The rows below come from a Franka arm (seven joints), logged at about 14 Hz.
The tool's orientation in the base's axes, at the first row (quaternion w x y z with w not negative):
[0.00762, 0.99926, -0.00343, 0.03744]
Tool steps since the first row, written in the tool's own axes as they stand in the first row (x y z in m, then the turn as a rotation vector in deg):
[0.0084, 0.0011, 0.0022, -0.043, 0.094, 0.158]
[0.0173, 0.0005, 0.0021, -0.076, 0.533, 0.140]
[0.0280, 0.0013, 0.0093, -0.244, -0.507, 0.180]
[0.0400, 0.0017, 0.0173, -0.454, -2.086, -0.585]
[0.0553, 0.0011, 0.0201, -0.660, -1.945, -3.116]
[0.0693, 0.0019, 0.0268, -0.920, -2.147, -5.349]
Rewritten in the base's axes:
[0.0085, -0.0012, -0.0015, -0.032, -0.096, -0.159]
[0.0174, -0.0006, -0.0008, -0.069, -0.535, -0.137]
[0.0286, -0.0016, -0.0072, -0.226, 0.506, -0.205]
[0.0412, -0.0022, -0.0142, -0.481, 2.098, 0.518]
[0.0566, -0.0018, -0.0159, -0.877, 1.997, 3.028]
[0.0711, -0.0028, -0.0215, -1.301, 2.235, 5.232]

